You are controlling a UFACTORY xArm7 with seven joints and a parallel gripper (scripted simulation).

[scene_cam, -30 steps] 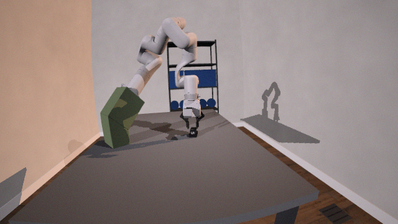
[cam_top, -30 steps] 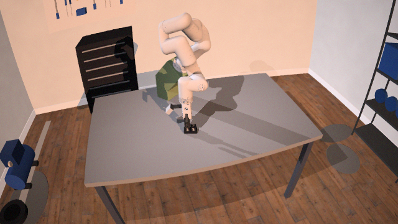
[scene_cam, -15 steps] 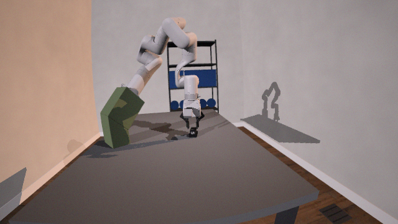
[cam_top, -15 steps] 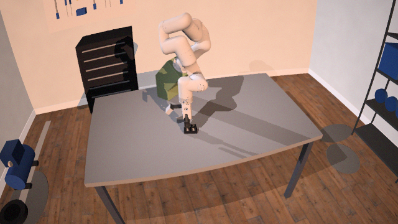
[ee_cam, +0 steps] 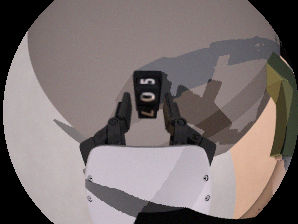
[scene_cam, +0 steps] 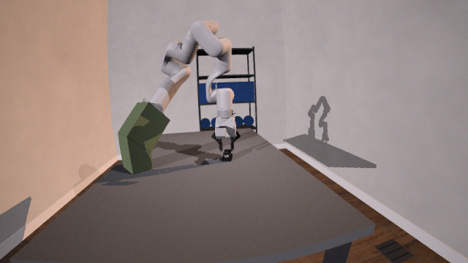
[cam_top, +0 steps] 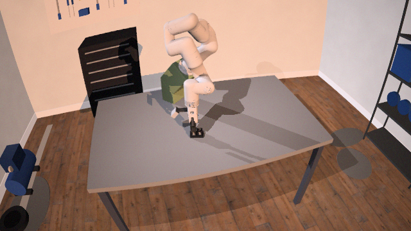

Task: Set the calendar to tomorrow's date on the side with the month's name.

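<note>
Now: the black calendar tray 6 cm below my hand and 2 cm to the left of it.
</note>
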